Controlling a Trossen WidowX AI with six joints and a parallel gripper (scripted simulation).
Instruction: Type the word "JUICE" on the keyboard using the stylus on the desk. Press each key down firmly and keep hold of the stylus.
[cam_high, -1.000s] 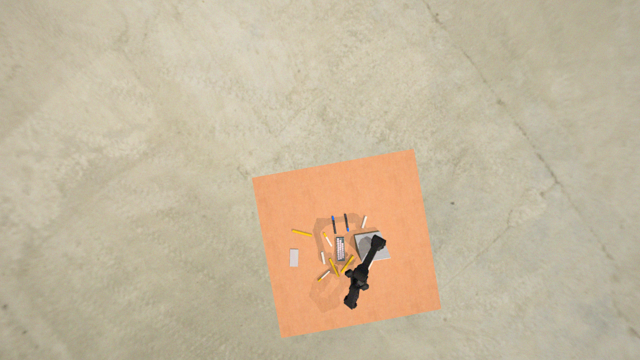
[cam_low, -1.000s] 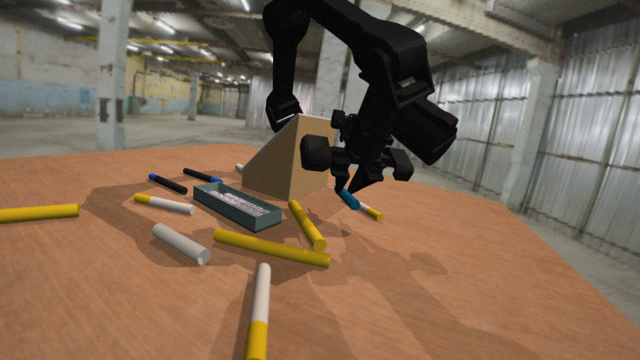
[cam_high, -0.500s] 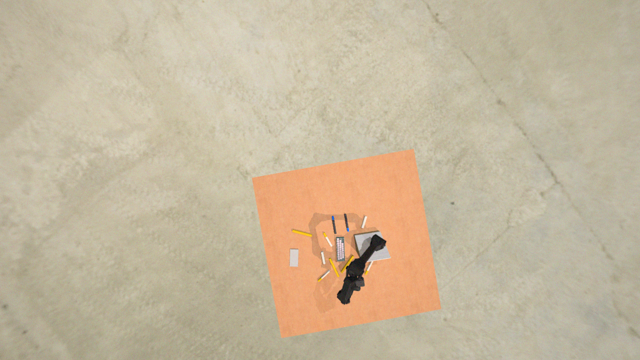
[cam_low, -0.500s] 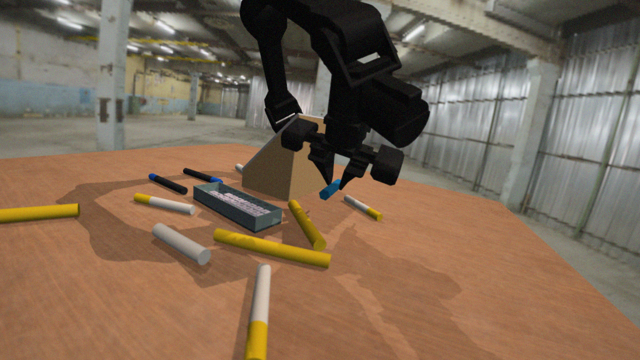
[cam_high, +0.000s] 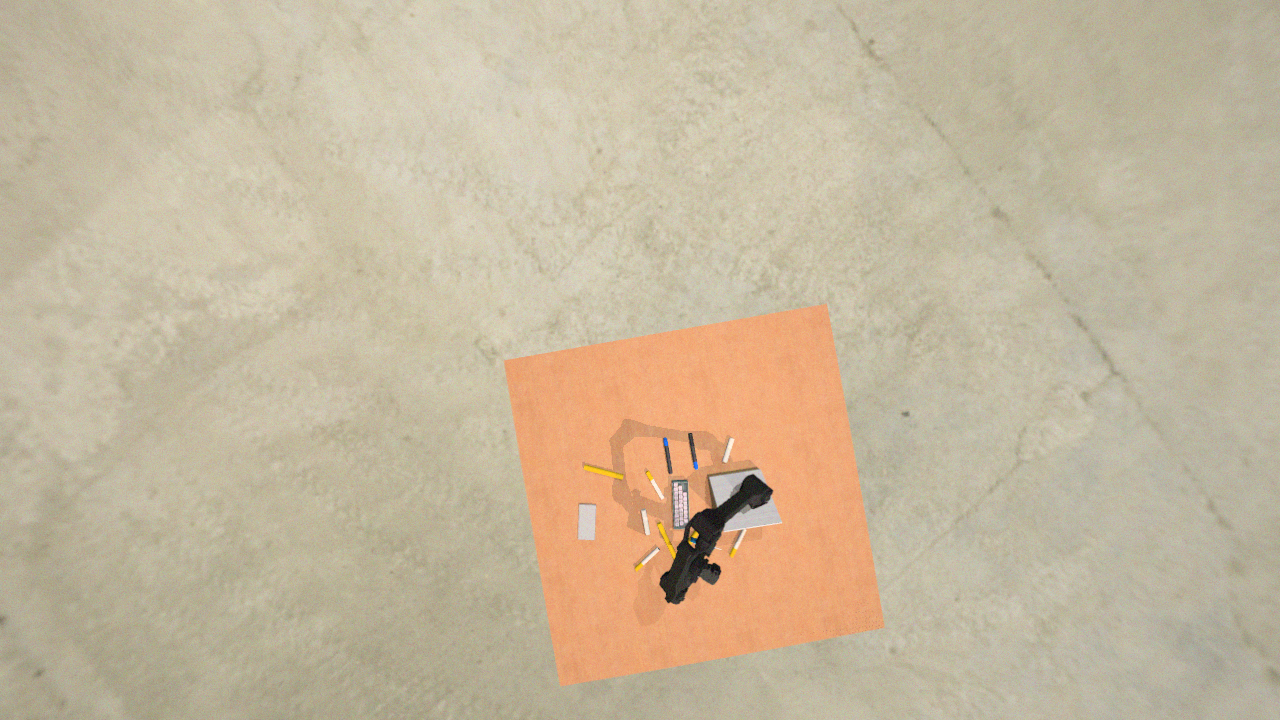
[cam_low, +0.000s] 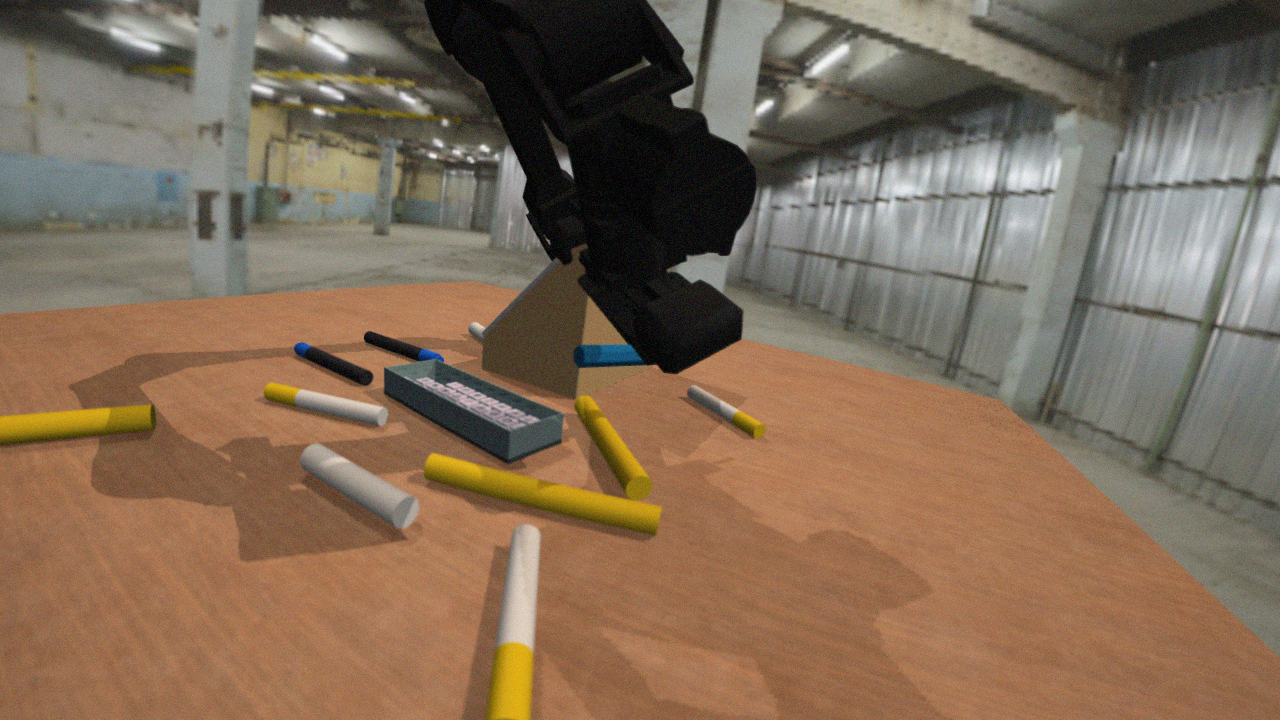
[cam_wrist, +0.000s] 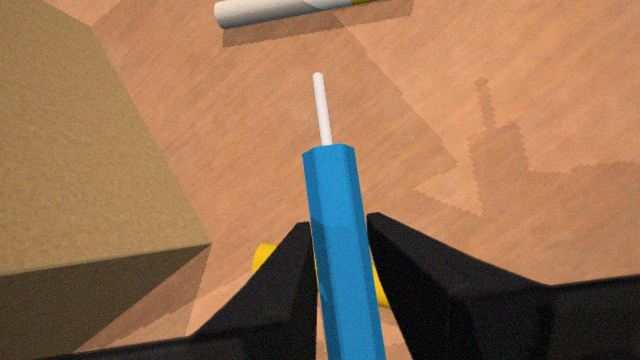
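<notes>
Right now my gripper tip is 1 cm past the blue stylus and 1 cm to the right of it. From my gripper tip the other things lie so: yellow cylinder: 3 cm ahead, 1 cm to the right, 7 cm below.
</notes>
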